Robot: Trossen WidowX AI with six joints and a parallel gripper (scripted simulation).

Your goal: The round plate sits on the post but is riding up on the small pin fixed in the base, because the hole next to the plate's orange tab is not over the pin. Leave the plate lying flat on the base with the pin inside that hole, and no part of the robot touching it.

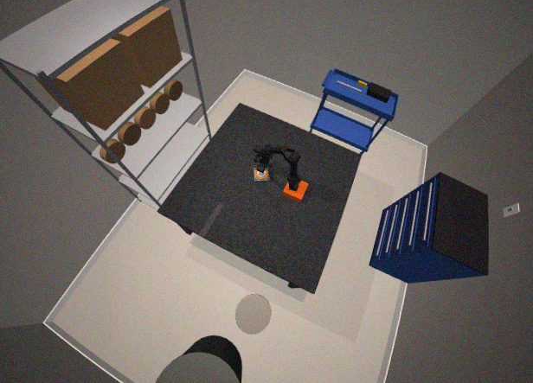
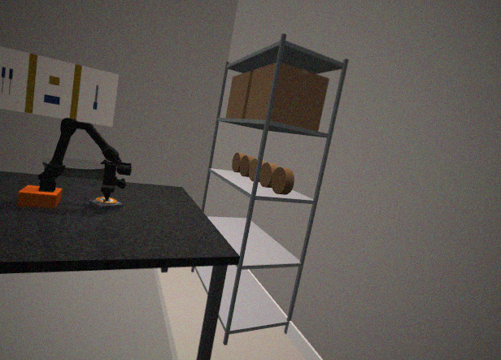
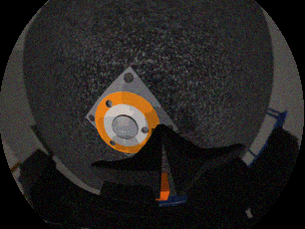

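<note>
My gripper tip is now 1 cm short of the grey square base, 5 cm to the right of it and 2 cm above it.
</note>
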